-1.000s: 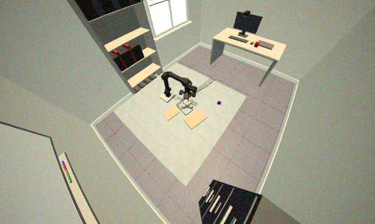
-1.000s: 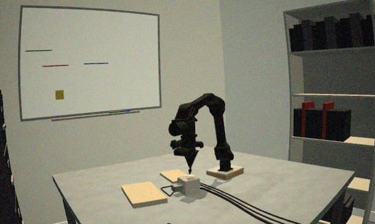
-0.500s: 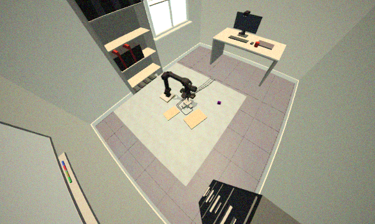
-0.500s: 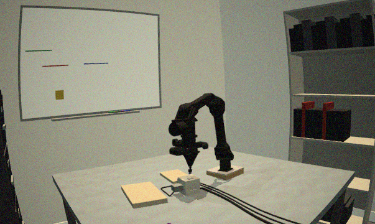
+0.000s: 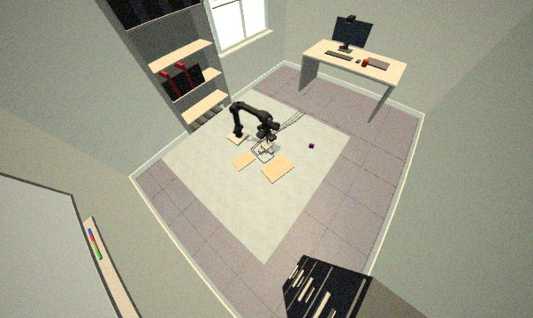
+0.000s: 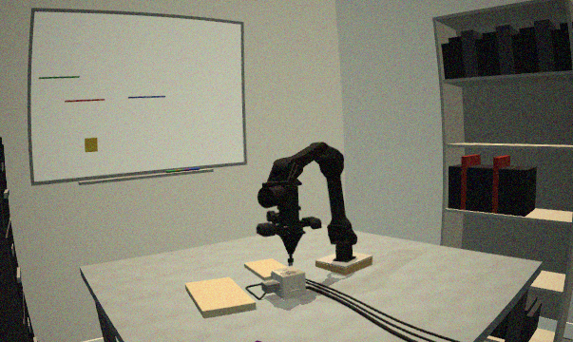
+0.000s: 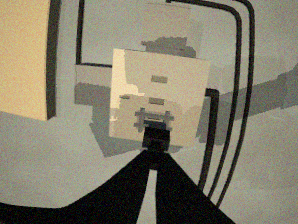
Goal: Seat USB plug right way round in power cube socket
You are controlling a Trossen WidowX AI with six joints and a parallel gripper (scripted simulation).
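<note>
Right now the dark USB plug is 20 mm below my gripper tip. Round my gripper tip: purple cube 350 mm ahead, 190 mm to the left, 120 mm below.
</note>
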